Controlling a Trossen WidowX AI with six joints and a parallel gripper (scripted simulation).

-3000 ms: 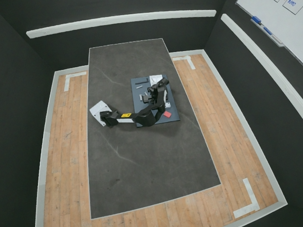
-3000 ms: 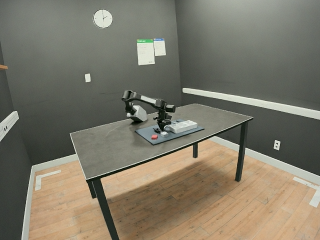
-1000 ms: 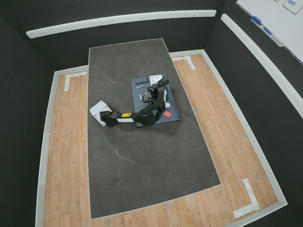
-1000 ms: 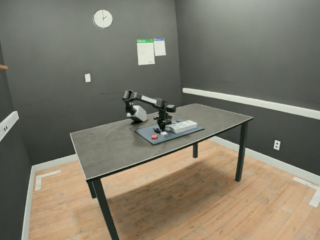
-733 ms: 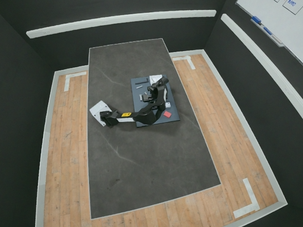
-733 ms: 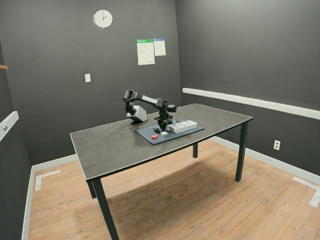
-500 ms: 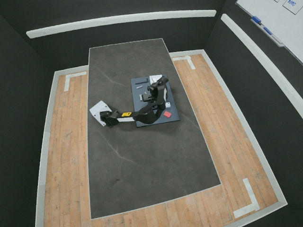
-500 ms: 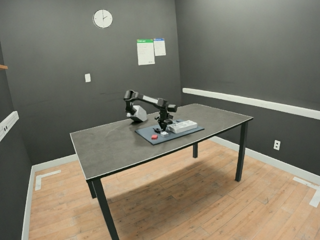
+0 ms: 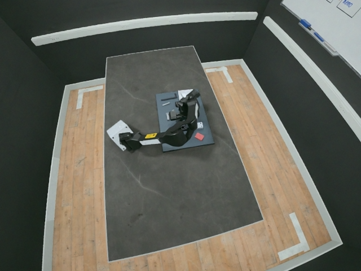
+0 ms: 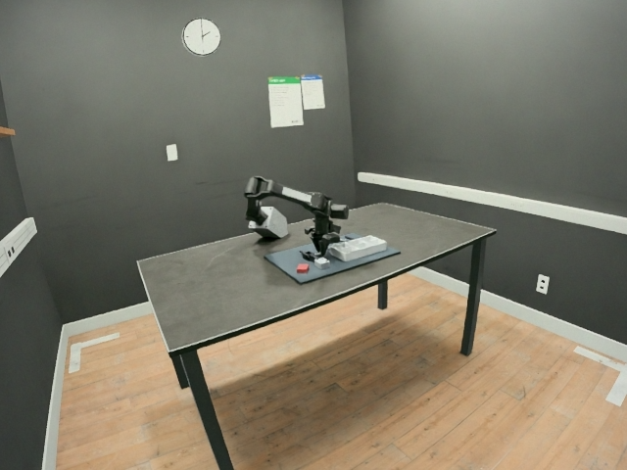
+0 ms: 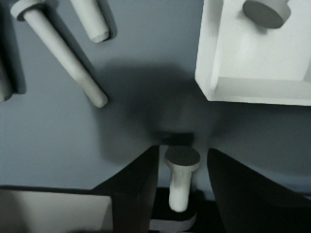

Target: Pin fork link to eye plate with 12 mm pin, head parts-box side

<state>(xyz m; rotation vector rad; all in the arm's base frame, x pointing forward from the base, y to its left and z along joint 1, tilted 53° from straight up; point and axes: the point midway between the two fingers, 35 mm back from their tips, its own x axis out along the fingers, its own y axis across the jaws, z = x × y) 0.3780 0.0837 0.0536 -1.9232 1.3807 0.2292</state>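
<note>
The eye plate is 60 mm to the right of my hand and 30 mm below it. Round my hand: grey block 80 mm ahead, 80 mm to the right, 20 mm below; red block 40 mm ahead, 150 mm to the right, 30 mm below; blue-grey mat 10 mm ahead, 40 mm to the left, 50 mm below.
</note>
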